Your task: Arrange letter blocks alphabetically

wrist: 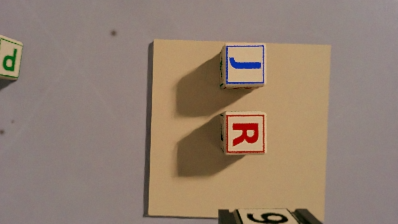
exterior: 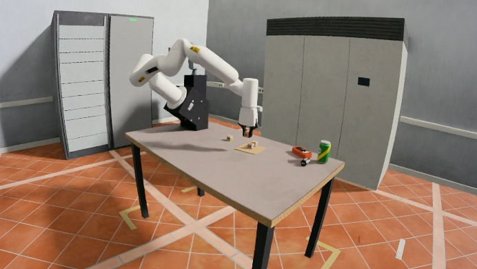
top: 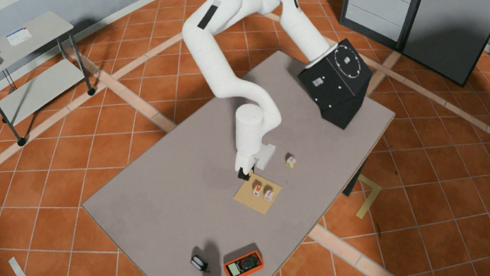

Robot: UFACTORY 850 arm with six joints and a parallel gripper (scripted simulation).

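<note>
The tan mat lies 11 cm below my hand, 5 cm to the left of it and 1 cm behind it. The rest, counted from my hand: green can (42 cm ahead, 18 cm to the left, 5 cm below); then orange multimeter (27 cm ahead, 19 cm to the left, 9 cm below); then small black device (36 cm ahead, 9 cm below, 8 cm to the left).
</note>
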